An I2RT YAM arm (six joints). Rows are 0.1 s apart.
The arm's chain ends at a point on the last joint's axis. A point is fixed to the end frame.
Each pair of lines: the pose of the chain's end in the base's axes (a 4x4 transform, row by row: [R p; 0 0 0 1], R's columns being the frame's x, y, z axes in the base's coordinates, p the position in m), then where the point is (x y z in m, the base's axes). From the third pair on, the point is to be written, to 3 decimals.
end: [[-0.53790 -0.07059 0.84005 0.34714], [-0.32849 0.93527 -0.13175 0.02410], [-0.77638 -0.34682 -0.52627 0.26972], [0 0 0 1]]
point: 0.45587 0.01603 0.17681
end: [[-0.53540 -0.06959 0.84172 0.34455], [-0.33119 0.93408 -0.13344 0.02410], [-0.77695 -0.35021 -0.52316 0.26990], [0 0 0 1]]
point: 0.45357 0.01573 0.17736
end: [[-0.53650 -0.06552 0.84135 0.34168], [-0.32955 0.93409 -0.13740 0.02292], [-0.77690 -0.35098 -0.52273 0.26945], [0 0 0 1]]
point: 0.451 0.014 0.177
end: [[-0.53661 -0.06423 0.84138 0.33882], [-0.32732 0.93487 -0.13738 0.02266], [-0.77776 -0.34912 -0.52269 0.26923], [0 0 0 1]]
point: 0.448 0.014 0.177
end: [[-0.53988 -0.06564 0.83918 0.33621], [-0.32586 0.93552 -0.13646 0.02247], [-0.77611 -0.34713 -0.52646 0.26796], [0 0 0 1]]
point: 0.445 0.014 0.175
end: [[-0.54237 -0.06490 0.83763 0.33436], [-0.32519 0.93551 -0.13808 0.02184], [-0.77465 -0.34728 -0.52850 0.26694], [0 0 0 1]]
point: 0.443 0.013 0.174
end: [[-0.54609 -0.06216 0.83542 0.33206], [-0.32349 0.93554 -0.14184 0.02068], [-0.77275 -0.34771 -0.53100 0.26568], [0 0 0 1]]
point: 0.440 0.011 0.172
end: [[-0.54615 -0.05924 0.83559 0.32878], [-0.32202 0.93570 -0.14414 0.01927], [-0.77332 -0.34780 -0.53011 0.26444], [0 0 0 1]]
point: 0.437 0.010 0.171
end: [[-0.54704 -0.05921 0.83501 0.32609], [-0.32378 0.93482 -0.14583 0.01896], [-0.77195 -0.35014 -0.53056 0.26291], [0 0 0 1]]
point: 0.434 0.009 0.169
